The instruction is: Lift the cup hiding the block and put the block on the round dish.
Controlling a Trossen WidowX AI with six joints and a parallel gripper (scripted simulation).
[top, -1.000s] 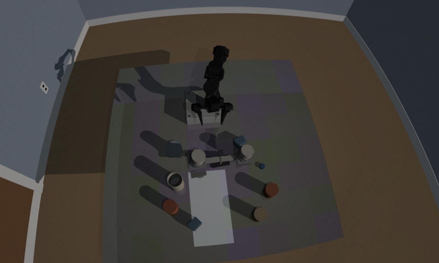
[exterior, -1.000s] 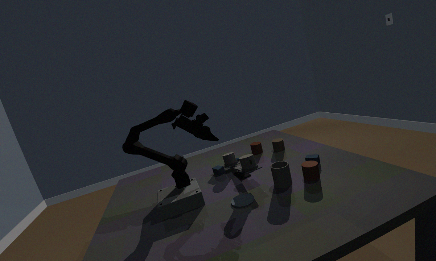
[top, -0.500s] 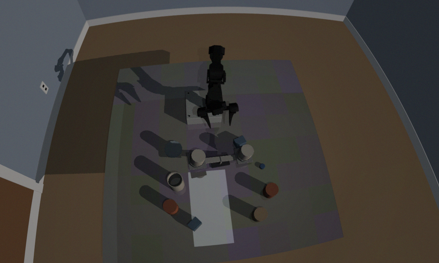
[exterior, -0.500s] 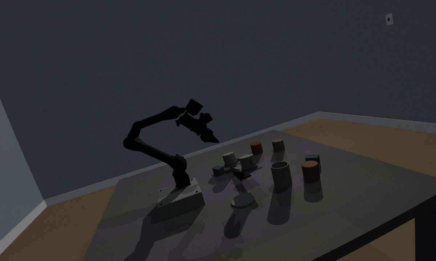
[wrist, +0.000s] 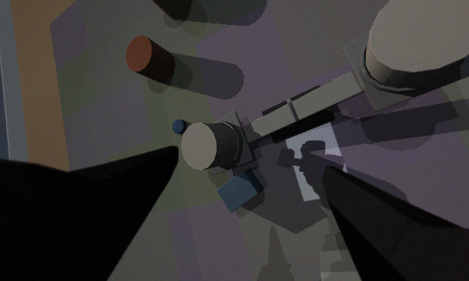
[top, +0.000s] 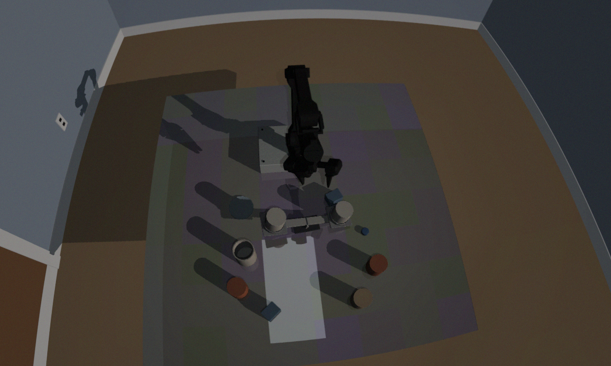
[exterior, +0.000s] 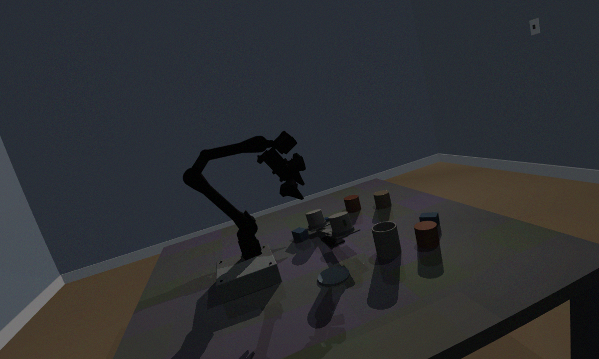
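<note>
My gripper tip is 6 cm short of the cup, 12 cm to the right of it and 16 cm above it. Round my gripper tip: small balance (5 cm ahead, 4 cm to the right, 18 cm below); small blue piece (14 cm ahead, 18 cm to the left, 21 cm below); round blue-grey dish (8 cm behind, 27 cm to the right, 21 cm below).
</note>
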